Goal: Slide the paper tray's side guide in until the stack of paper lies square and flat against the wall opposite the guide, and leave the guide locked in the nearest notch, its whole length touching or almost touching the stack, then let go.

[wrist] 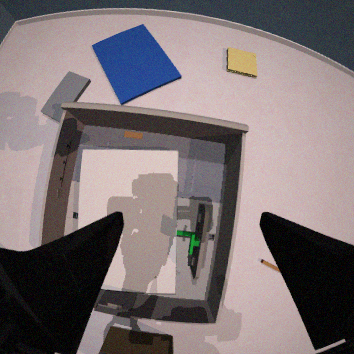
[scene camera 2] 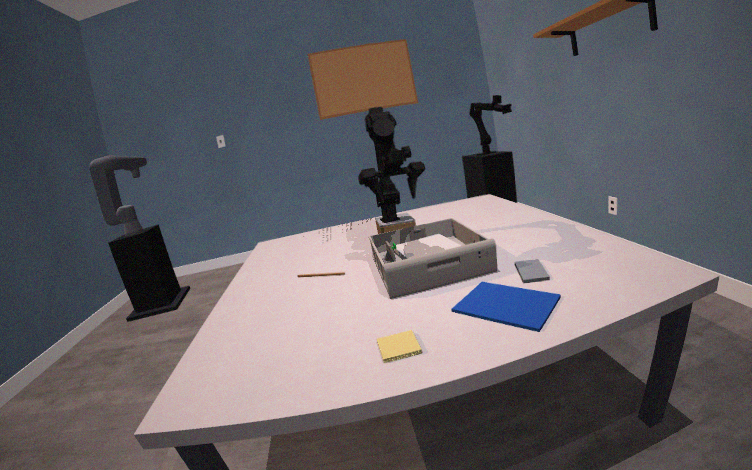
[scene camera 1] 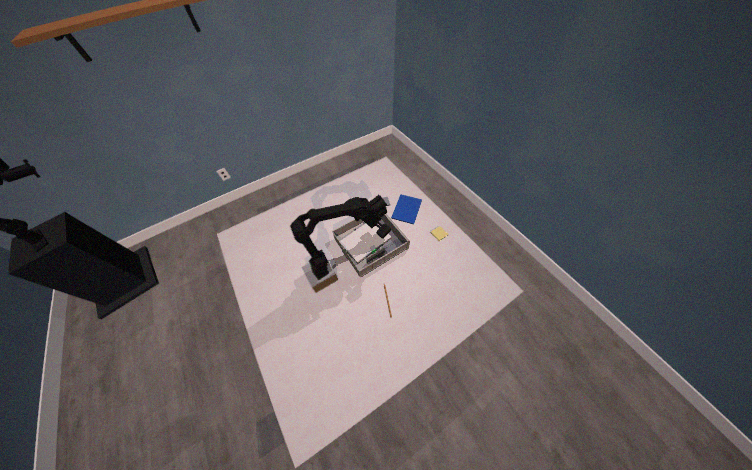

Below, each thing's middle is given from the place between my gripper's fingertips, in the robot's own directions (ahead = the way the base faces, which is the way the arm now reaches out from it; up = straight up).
Labels:
Now: the white paper stack (scene camera 1: 359,244) 190 mm below my hand, 90 mm to the left of it and 30 mm behind it. Round my hand: blue book (scene camera 2: 529,309): 330 mm ahead, 220 mm below, 110 mm to the left; then small grey block (wrist: 72,85): 260 mm to the left, 240 mm ahead, 210 mm below.

